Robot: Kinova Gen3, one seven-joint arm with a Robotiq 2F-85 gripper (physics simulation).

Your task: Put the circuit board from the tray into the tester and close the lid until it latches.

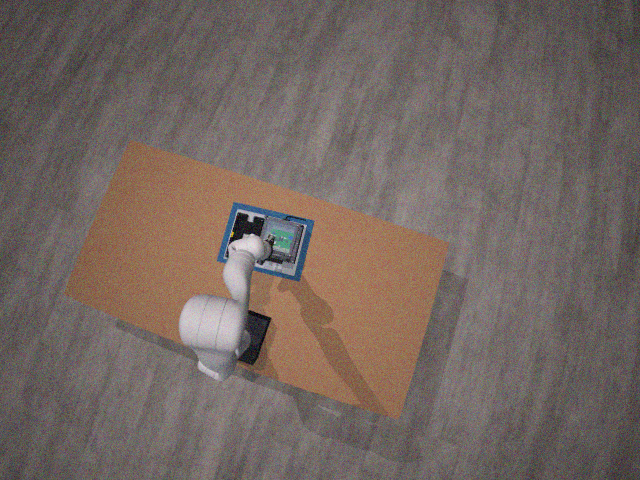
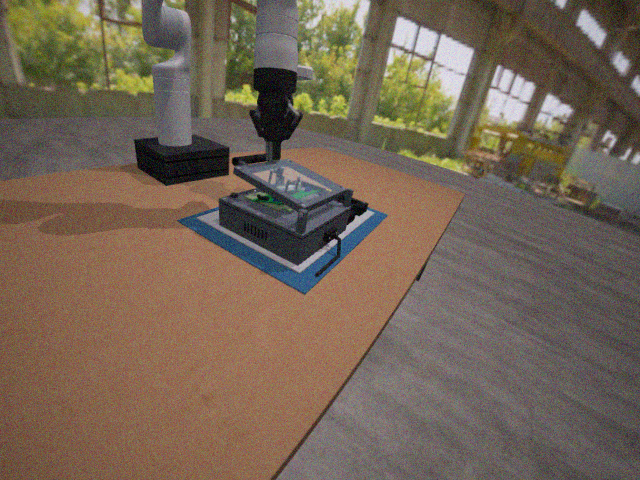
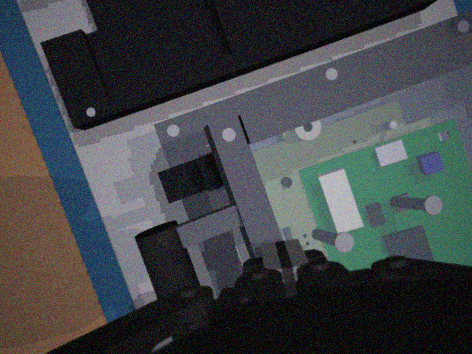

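Seen in the pictures: gripper, fingertip midpoint: (image 2: 273,162) (image 3: 283,268); arm's base, origin of the base link: (image 2: 175,142).
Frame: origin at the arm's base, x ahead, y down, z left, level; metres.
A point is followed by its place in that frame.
The tester (image 2: 268,224) {z -0.064, x 0.505, y 0.032 m} is a dark grey box with its clear-windowed lid (image 2: 315,192) {z 0.017, x 0.525, y -0.015 m} (image 3: 250,185) {z 0.058, x 0.398, y -0.034 m} tilted partly open. A green circuit board (image 1: 283,239) (image 3: 370,172) lies inside under the lid; its exact seating is hard to see. The black tray (image 1: 248,222) {z 0.198, x 0.486, y 0.067 m} (image 3: 160,60) {z 0.131, x 0.368, y 0.067 m} is beside the tester; the board does not show in its visible part. A black handle (image 2: 248,159) {z -0.014, x 0.378, y -0.037 m} (image 3: 167,260) {z 0.038, x 0.364, y -0.042 m} sticks out at the lid's raised front edge. My gripper (image 2: 272,155) {z 0.026, x 0.404, y -0.036 m} (image 3: 283,268) {z 0.026, x 0.404, y -0.036 m} is shut and empty, pointing down with its fingertips at or just above that edge, beside the handle; contact is unclear.
A blue-bordered mat (image 2: 305,284) {z -0.075, x 0.604, y 0.083 m} (image 3: 82,215) {z 0.050, x 0.301, y 0.083 m} lies under the tester and tray on the orange-brown table (image 1: 361,284) {z -0.410, x 0.418, y 0.084 m}. A black cable (image 2: 338,253) {z 0.025, x 0.590, y 0.075 m} hangs from the tester's side. The arm's black base block (image 1: 261,335) {z -0.077, x 0.051, y 0.004 m} (image 2: 180,160) {z -0.035, x 0.114, y 0.024 m} stands near the table edge.
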